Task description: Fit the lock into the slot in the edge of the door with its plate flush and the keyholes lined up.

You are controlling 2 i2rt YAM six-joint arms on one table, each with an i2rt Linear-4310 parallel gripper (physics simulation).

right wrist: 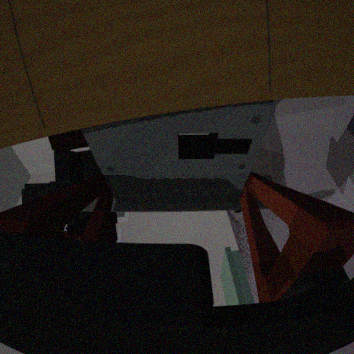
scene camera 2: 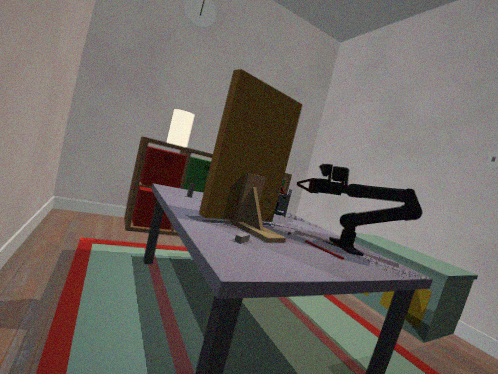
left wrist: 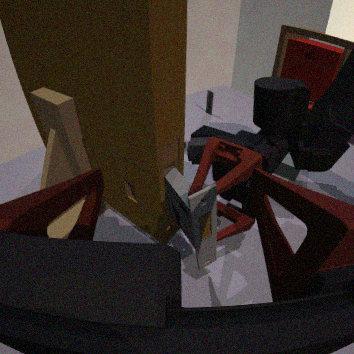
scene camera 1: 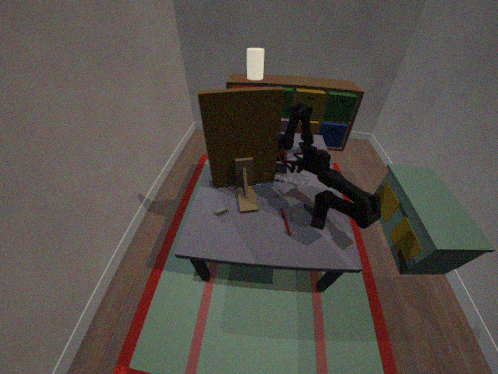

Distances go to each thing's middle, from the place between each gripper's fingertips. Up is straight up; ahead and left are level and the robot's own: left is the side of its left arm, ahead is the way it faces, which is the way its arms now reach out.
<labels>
Right now the grey lock [left wrist: 197,220] is 20 mm ahead of my right hand. From my right hand the other things lie so: brown door [scene camera 2: 258,125] 240 mm ahead, 30 mm to the left, 180 mm above; tan wooden stand [scene camera 2: 248,216] 240 mm ahead, 30 mm to the left, 20 mm below.
Now: the grey lock 30 mm ahead of my left hand, 40 mm to the right of it and 100 mm below it. Also, from my left hand: brown door: 250 mm ahead, 10 mm to the right, 80 mm above; then tan wooden stand: 250 mm ahead, 10 mm to the right, 120 mm below.
</labels>
